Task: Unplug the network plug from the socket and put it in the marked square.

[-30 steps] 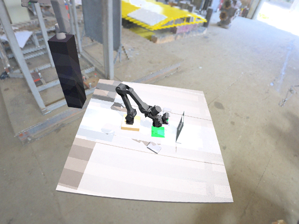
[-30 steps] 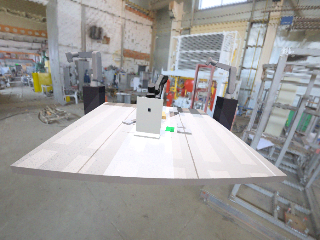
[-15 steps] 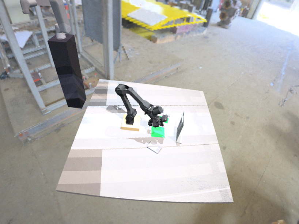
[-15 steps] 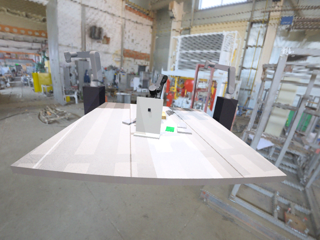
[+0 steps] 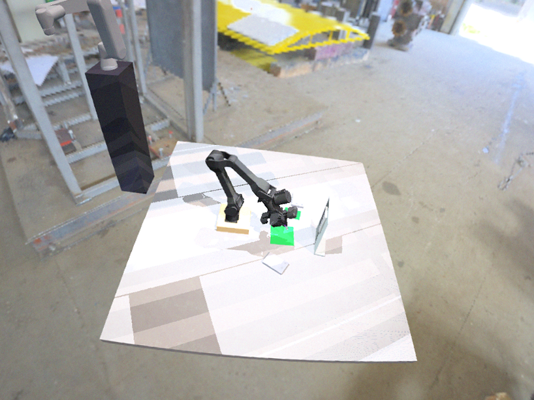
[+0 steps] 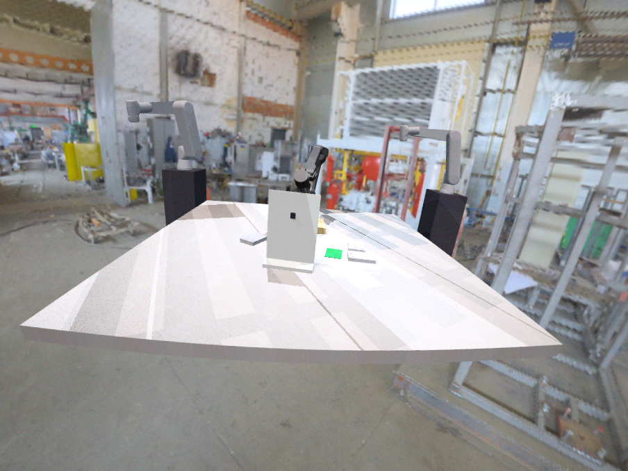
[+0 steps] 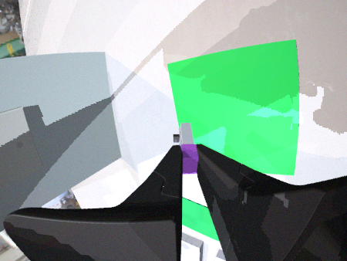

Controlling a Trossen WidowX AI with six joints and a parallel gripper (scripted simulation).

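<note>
My gripper tip is now 1 cm past the green marked square and 8 cm above it. Also, from my gripper tip: purple plug (right at my gripper tip); then white upright panel (17 cm ahead, 2 cm to the right, 4 cm above).
</note>
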